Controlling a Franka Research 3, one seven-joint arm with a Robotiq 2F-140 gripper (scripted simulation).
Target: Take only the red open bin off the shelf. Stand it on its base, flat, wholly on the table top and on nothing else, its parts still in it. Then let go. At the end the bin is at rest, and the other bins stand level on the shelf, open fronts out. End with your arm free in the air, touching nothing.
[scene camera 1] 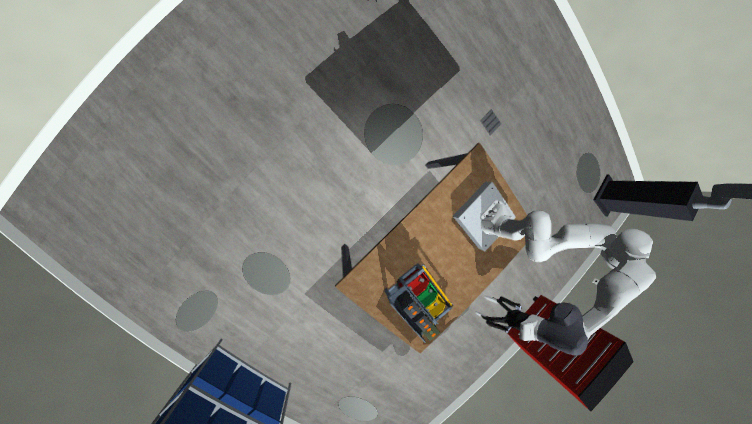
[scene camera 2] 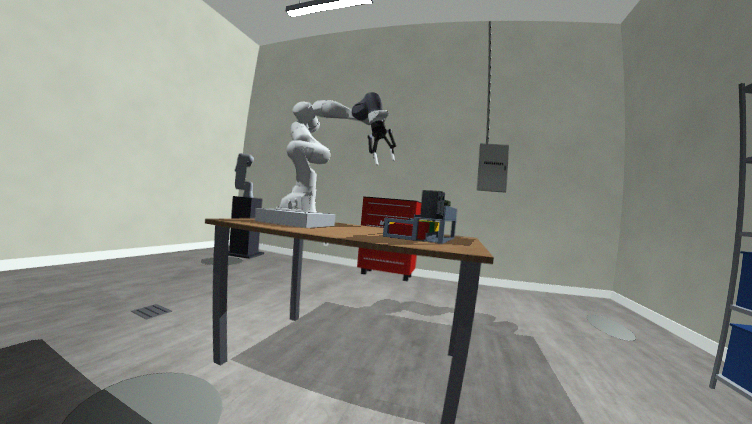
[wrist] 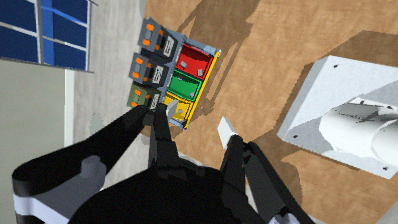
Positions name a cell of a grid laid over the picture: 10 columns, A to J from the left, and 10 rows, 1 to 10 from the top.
Labels:
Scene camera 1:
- my gripper: G8
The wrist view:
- my gripper: E6
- red open bin: E3

